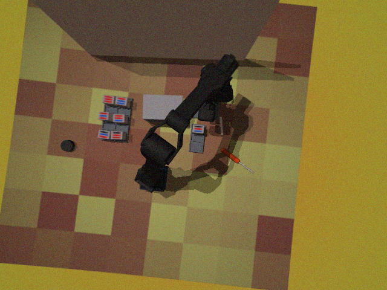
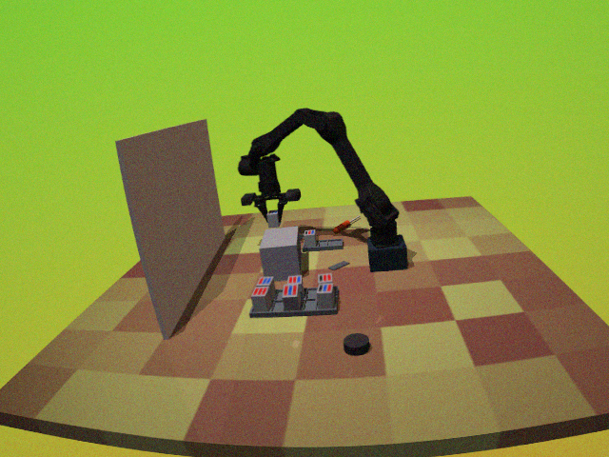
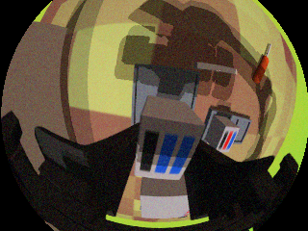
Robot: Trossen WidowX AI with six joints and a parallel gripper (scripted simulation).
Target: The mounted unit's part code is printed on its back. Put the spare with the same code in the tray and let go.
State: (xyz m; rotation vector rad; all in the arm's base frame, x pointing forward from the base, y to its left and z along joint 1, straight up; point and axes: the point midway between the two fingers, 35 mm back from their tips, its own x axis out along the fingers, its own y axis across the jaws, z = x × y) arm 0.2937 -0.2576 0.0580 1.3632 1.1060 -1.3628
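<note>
The dark grey tray is 10 mm behind my gripper tip, 10 mm to the left of it and 80 mm below it. The rest, counted from my gripper tip: plain grey box 10 mm behind, 190 mm to the left, 40 mm below; dark flat piece 160 mm behind, 220 mm to the left, 90 mm below; white stick 100 mm behind, 60 mm to the right, 80 mm below.
</note>
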